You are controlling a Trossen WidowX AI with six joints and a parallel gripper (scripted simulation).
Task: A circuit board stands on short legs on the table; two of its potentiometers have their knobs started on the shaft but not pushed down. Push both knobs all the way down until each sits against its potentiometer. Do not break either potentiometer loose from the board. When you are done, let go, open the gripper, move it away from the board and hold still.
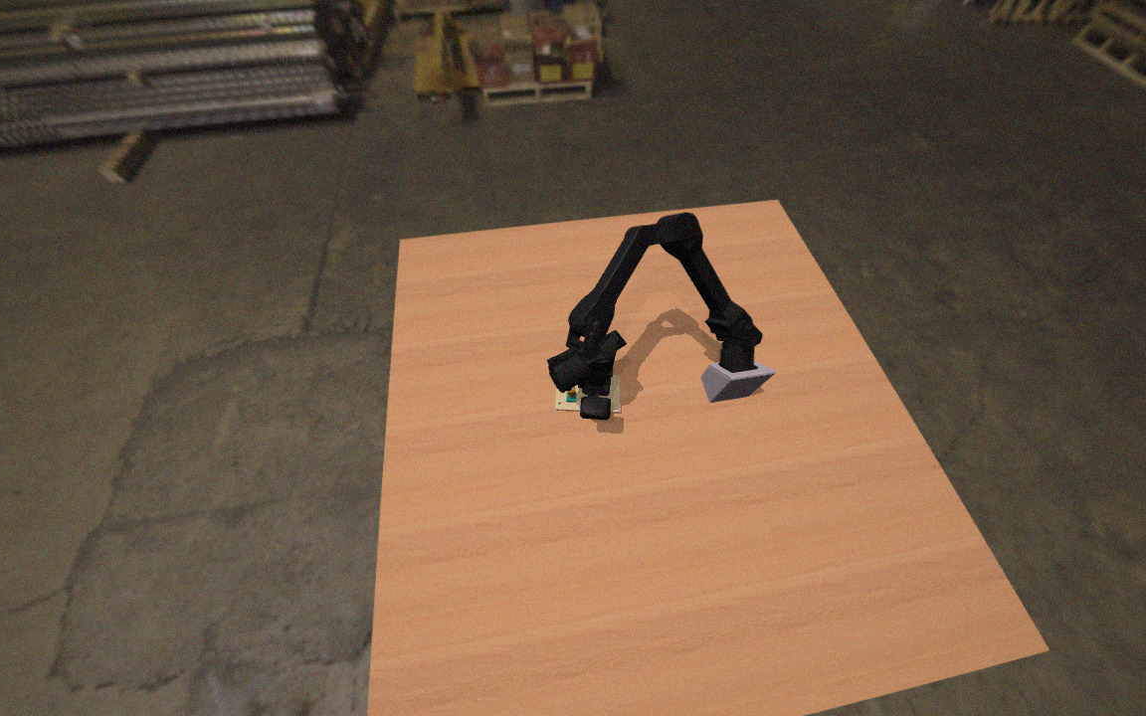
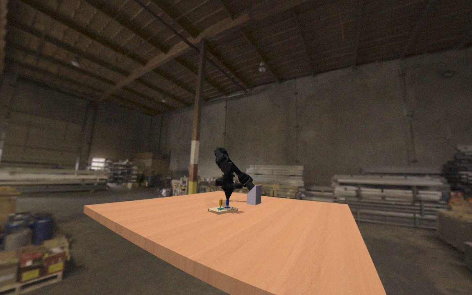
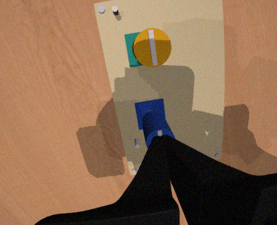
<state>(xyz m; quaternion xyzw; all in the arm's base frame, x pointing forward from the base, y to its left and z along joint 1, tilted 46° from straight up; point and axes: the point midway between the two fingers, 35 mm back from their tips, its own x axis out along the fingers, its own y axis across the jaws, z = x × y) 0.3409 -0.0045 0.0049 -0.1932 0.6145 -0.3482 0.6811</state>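
My gripper tip is 1 cm above the blue knob. From my gripper tip the other things lie so: orange knob 5 cm ahead, 1 cm to the right, 1 cm below.
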